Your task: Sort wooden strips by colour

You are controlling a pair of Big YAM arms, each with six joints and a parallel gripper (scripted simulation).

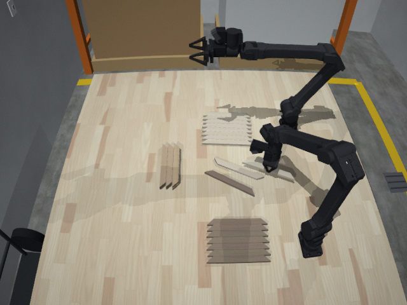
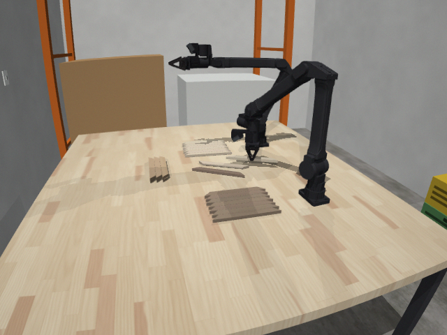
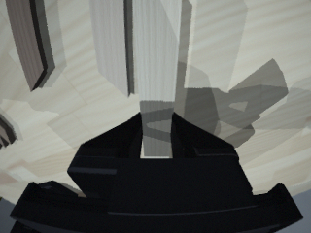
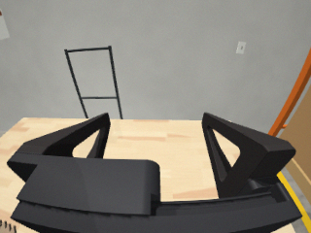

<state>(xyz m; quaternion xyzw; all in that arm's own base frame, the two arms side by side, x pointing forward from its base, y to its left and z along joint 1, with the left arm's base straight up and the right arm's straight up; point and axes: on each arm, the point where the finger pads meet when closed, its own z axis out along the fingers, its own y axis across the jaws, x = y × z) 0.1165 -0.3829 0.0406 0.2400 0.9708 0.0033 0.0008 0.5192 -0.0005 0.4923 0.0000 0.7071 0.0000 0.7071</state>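
Observation:
The dark brown strip lies 180 mm ahead of my left hand, 50 mm to the left of it and 30 mm below it.

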